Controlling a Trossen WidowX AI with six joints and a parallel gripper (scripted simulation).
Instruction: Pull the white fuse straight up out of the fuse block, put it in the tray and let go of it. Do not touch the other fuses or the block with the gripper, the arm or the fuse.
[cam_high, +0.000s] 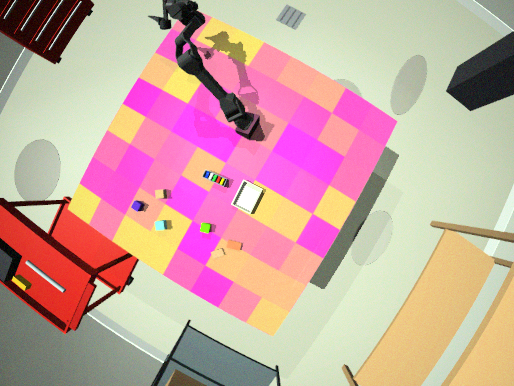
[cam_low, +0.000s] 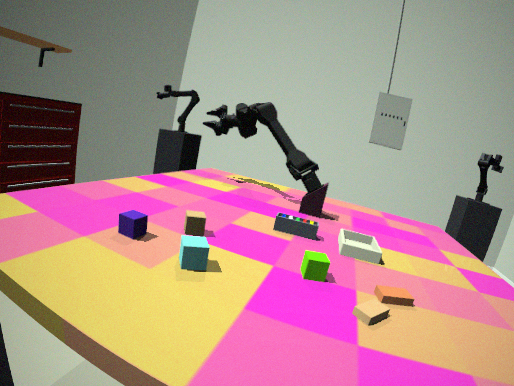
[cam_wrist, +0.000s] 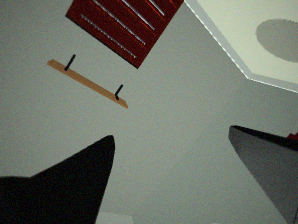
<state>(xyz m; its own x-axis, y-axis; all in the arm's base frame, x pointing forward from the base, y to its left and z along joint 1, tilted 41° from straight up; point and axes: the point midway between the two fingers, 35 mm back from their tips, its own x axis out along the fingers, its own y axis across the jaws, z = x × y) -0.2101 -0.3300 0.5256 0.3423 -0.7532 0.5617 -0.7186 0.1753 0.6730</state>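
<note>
Now: gripper tip 48 cm short of the white fuse, 61 cm to the right of it and 25 cm above it. The rest, counted from my gripper tip: green fuse 48 cm ahead, 63 cm to the left, 25 cm below; then blue fuse 49 cm ahead, 59 cm to the left, 25 cm below; then red fuse 48 cm ahead, 65 cm to the left, 25 cm below.
</note>
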